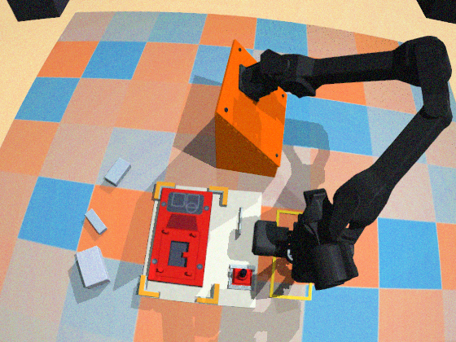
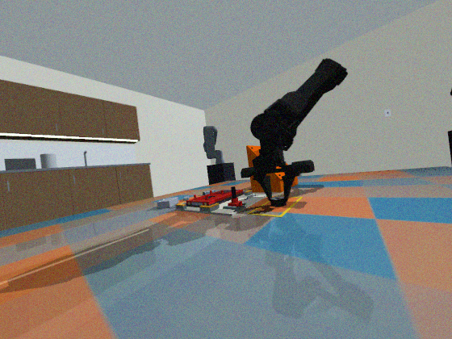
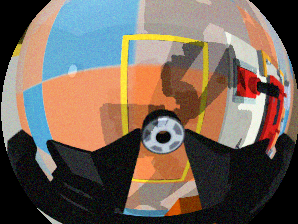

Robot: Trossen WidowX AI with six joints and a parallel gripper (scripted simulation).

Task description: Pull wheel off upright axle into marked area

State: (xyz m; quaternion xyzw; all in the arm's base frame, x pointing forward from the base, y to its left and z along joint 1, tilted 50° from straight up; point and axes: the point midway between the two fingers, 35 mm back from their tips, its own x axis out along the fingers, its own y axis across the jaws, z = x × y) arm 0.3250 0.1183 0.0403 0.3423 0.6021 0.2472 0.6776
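My gripper tip is now right at the wheel. The rest, counted from my gripper tip: upright axle: 110 mm to the right, 50 mm ahead, 20 mm above.
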